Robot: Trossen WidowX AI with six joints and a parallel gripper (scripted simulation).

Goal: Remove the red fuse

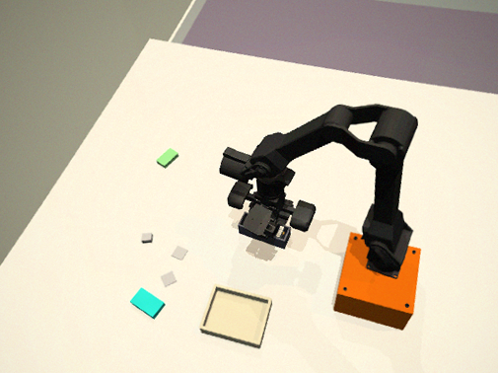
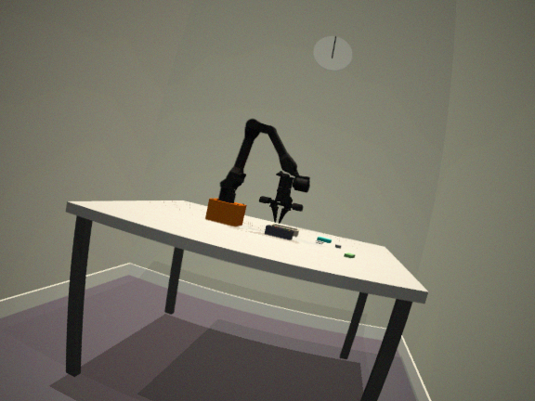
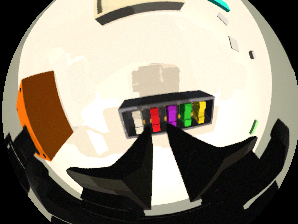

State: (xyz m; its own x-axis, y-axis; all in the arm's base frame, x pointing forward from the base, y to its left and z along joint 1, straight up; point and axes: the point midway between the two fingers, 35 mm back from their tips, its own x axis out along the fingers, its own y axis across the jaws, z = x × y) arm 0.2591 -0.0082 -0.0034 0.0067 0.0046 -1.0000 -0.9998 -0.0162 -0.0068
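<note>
Now: the red fuse 30 mm below my gripper tip. From my gripper tip the other things lie so: tray (210 mm to the left, 60 mm below, 10 mm behind); then grey cube (280 mm ahead, 120 mm to the left, 50 mm below); then cyan tile (260 mm to the left, 190 mm ahead, 50 mm below).
</note>
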